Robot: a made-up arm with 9 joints. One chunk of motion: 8 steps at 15 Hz.
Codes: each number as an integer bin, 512 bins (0 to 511) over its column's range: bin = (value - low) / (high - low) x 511, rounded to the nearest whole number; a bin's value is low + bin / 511 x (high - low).
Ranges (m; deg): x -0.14..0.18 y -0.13..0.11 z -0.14..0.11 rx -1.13..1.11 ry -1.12..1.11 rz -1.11..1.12
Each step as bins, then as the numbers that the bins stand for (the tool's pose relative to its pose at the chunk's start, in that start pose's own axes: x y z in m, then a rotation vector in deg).
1 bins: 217 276 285 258 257 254
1 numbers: -0.0041 -0.0004 -0.0006 0.00 0.00 0.00
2 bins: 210 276 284 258 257 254
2 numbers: -0.0085 -0.0004 -0.0011 0.00 0.00 0.00
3 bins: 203 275 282 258 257 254
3 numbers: -0.0129 -0.0008 -0.0020 0.00 0.00 0.00
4 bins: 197 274 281 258 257 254
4 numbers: -0.0166 -0.0013 -0.0025 0.00 0.00 0.00
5 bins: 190 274 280 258 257 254
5 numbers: -0.0210 -0.0013 -0.0030 0.00 0.00 0.00
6 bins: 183 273 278 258 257 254
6 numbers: -0.0254 -0.0018 -0.0040 0.00 0.00 0.00
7 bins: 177 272 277 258 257 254
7 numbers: -0.0292 -0.0023 -0.0045 0.00 0.00 0.00
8 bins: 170 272 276 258 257 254
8 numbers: -0.0335 -0.0023 -0.0050 0.00 0.00 0.00
